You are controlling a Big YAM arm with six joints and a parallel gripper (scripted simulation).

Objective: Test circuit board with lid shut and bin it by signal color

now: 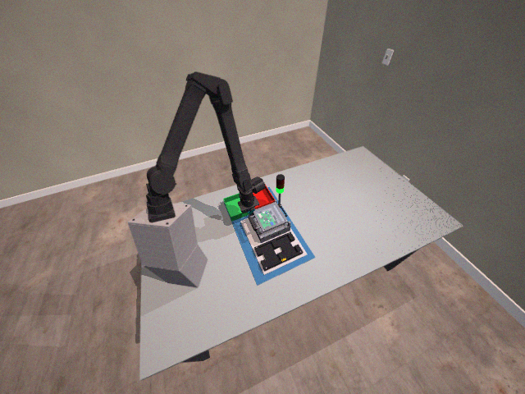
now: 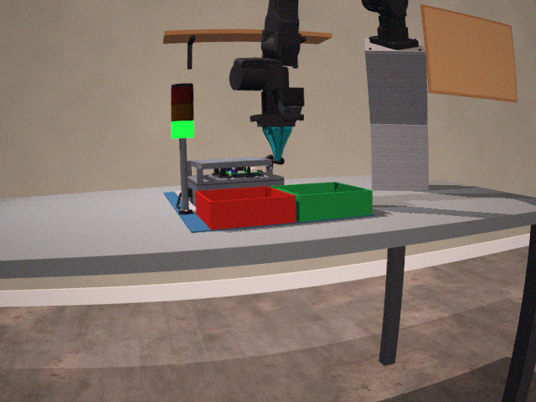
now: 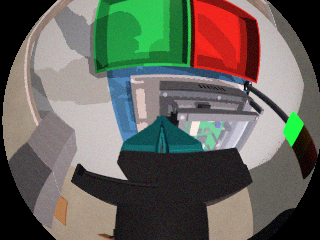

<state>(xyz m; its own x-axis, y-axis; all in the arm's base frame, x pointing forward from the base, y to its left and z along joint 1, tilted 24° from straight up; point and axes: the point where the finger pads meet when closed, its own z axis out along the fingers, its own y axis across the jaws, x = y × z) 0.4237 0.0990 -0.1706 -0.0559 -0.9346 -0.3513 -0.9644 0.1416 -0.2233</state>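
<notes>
My gripper is now 1 cm short of the latch hook and 1 cm above it. From my hand the other things lie so: tester lid 7 cm to the right, 7 cm ahead, 1 cm below; then tester plate 7 cm ahead, 6 cm to the right, 3 cm below; then green circuit board 7 cm ahead, 6 cm to the right, 3 cm below.
</notes>
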